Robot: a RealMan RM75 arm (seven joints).
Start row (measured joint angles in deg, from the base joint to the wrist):
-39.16 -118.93 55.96 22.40 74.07 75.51 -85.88
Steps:
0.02 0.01 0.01 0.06 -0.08 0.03 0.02
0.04 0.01 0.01 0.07 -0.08 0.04 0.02
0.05 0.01 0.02 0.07 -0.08 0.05 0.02
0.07 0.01 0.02 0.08 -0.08 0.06 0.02
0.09 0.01 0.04 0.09 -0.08 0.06 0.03
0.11 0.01 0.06 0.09 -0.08 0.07 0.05
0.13 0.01 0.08 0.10 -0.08 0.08 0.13
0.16 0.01 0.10 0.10 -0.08 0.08 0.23
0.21 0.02 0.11 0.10 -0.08 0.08 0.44
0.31 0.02 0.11 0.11 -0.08 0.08 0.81
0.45 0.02 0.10 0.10 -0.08 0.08 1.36
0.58 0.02 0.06 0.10 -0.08 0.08 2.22
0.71 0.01 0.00 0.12 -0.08 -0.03 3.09
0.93 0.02 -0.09 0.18 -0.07 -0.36 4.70
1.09 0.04 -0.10 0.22 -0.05 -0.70 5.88
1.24 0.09 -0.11 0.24 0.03 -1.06 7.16
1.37 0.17 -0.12 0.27 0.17 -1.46 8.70
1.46 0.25 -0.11 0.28 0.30 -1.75 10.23
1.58 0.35 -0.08 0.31 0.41 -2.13 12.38
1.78 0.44 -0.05 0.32 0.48 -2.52 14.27
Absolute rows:
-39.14 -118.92 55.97 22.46 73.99 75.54 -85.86
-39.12 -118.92 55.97 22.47 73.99 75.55 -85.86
-39.11 -118.92 55.98 22.47 73.99 75.56 -85.86
-39.09 -118.92 55.98 22.48 73.99 75.57 -85.86
-39.07 -118.92 56.00 22.49 73.99 75.57 -85.85
-39.05 -118.92 56.02 22.49 73.99 75.58 -85.83
-39.03 -118.92 56.04 22.50 73.99 75.59 -85.75
-39.00 -118.92 56.06 22.50 73.99 75.59 -85.65
-38.95 -118.91 56.07 22.50 73.99 75.59 -85.44
-38.85 -118.91 56.07 22.51 73.99 75.59 -85.07
-38.71 -118.91 56.06 22.50 73.99 75.59 -84.52
-38.58 -118.91 56.02 22.50 73.99 75.59 -83.66
-38.45 -118.92 55.96 22.52 73.99 75.48 -82.79
-38.23 -118.91 55.87 22.58 74.00 75.15 -81.18
-38.07 -118.89 55.86 22.62 74.02 74.81 -80.00
-37.92 -118.84 55.85 22.64 74.10 74.45 -78.72
-37.79 -118.76 55.84 22.67 74.24 74.05 -77.18
-37.70 -118.68 55.85 22.68 74.37 73.76 -75.65
-37.58 -118.58 55.88 22.71 74.48 73.38 -73.50
-37.38 -118.49 55.91 22.72 74.55 72.99 -71.61

